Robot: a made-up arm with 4 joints. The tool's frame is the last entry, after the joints.
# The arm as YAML. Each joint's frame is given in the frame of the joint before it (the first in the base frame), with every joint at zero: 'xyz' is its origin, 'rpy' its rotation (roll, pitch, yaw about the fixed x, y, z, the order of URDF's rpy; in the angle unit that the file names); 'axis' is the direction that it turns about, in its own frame. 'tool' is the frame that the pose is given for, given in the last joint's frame.
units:
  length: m
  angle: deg
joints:
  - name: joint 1
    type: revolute
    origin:
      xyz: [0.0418, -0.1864, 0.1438]
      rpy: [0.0, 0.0, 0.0]
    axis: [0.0, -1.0, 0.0]
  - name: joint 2
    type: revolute
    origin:
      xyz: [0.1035, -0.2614, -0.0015]
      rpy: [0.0, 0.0, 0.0]
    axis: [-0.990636, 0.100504, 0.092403]
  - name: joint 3
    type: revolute
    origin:
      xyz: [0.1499, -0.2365, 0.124]
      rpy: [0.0, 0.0, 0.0]
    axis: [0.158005, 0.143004, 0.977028]
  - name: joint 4
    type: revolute
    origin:
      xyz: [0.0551, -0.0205, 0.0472]
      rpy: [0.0, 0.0, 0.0]
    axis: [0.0, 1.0, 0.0]
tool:
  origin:
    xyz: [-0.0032, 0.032, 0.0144]
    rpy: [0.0, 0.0, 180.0]
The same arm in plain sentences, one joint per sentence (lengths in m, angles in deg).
The arm has four revolute joints in a row. What follows holds with every joint at zero, and every direction is one of the base frame's.
Joint 1 lies 0.0418 m along +x and 0.1864 m along -y and 0.1438 m along +z from the base frame's origin and rotates about -y.
Joint 2 lies 0.1035 m along +x and 0.2614 m along -y and 0.0015 m along -z from joint 1 and rotates about the direction (-0.990636, 0.100504, 0.092403).
Joint 3 lies 0.1499 m along +x and 0.2365 m along -y and 0.124 m along +z from joint 2 and rotates about the direction (0.158005, 0.143004, 0.977028).
Joint 4 lies 0.0551 m along +x and 0.0205 m along -y and 0.0472 m along +z from joint 3 and rotates about +y.
The tool frame, which is the frame that the pose is given for, lies 0.0032 m along -x and 0.032 m along +y and 0.0144 m along +z from joint 4; its axes are the base frame's turned by roll 0, pitch 0 and yaw 180 deg (as in URDF: about the fixed x, then y, then z).

